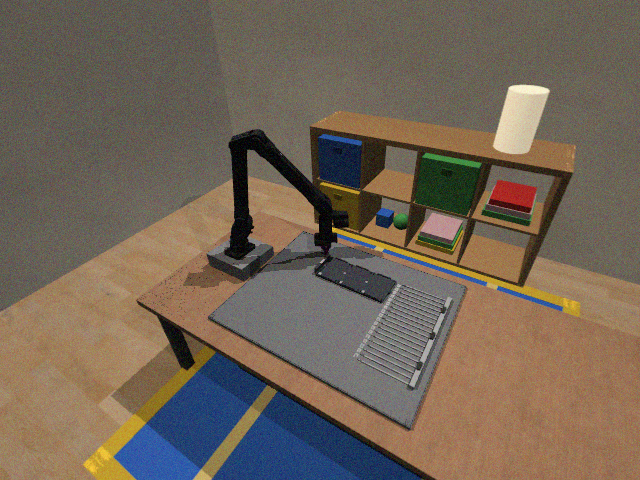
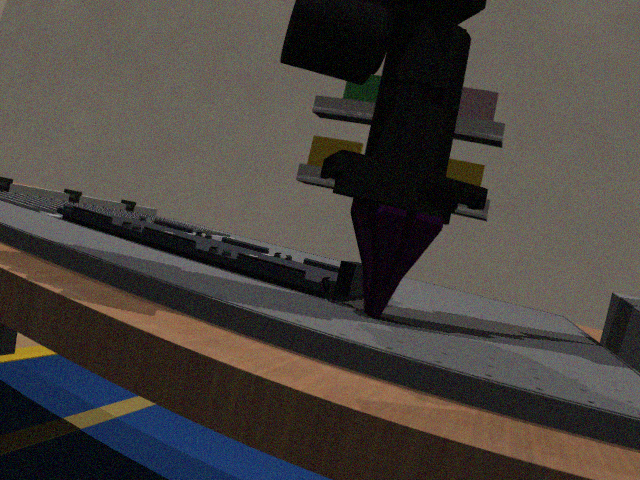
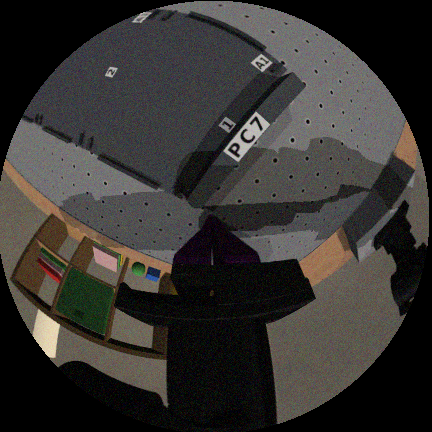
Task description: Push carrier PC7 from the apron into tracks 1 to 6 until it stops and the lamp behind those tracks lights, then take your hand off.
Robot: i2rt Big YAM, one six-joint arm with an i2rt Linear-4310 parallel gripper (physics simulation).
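Frame: origin at the arm's base, x ahead, y left, z up, level; millimetres.
Seen in the pictures: gripper, fingertip midpoint: point(image 1: 326, 254) point(image 2: 371, 316) point(image 3: 210, 219); arm's base, link origin: point(image 1: 240, 250) point(image 3: 389, 224).
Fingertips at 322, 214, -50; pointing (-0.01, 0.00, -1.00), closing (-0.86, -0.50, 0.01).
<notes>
Offsets run from my fingertips to a thing's middle, as dx, dy, dz. "*": to the spot under its first point. Level surfaces: height alone.
Carrier PC7 @[+187, -88, +16] point(image 1: 356, 279) point(image 2: 180, 238) point(image 3: 150, 100), a long dark flat tray with an upright labelled end, lies on the grey deck @[dz +1] point(image 1: 289, 320). Its far end is at the front edge of the tracks @[* +457, -221, +1] point(image 1: 405, 325), a row of thin pale rails, in line with their rear part. The black gripper with dark purple fingers point(image 1: 326, 253) point(image 2: 374, 313) point(image 3: 212, 218) is shut and empty. It points down, low over the deck, just behind one corner of the labelled end, with a small gap showing. No lit lamp shows behind the tracks.
A pale end bar @[* +556, -326, +16] point(image 1: 424, 356) with several small dark blocks stands behind the tracks. The arm's grey base point(image 1: 240, 260) point(image 3: 372, 212) is at the table's robot end. A wooden shelf unit point(image 1: 444, 140) with bins and a white cylinder point(image 1: 521, 118) stands beyond the table.
</notes>
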